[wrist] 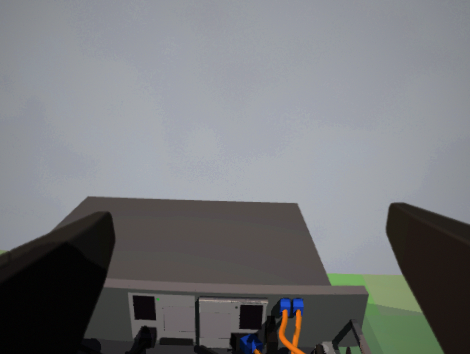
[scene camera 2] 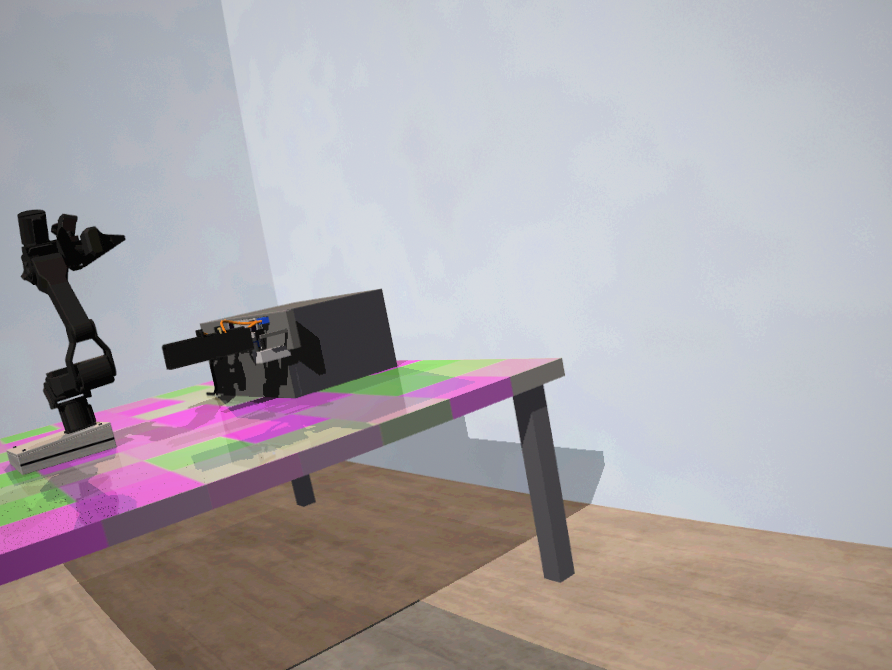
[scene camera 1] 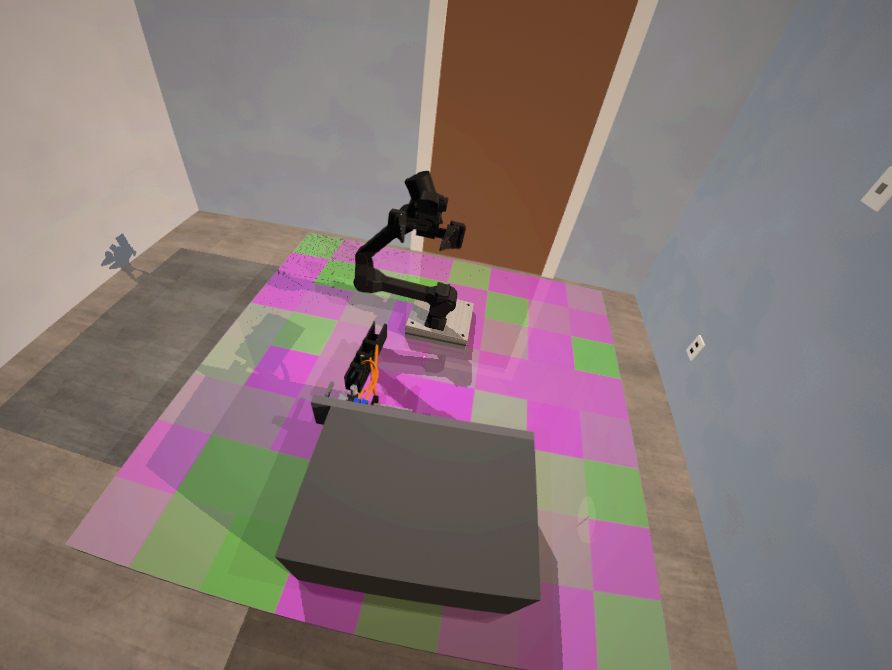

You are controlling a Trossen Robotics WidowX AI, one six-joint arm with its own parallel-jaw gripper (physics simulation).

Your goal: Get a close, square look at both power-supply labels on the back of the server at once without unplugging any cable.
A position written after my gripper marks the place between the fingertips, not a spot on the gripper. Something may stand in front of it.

Observation:
My gripper (scene camera 1: 421,245) is open, with nothing in its grasp. I also see a black cable bracket (scene camera 2: 202,348).
My gripper shows as well in the wrist view (wrist: 251,222) and in scene camera 2 (scene camera 2: 118,241).

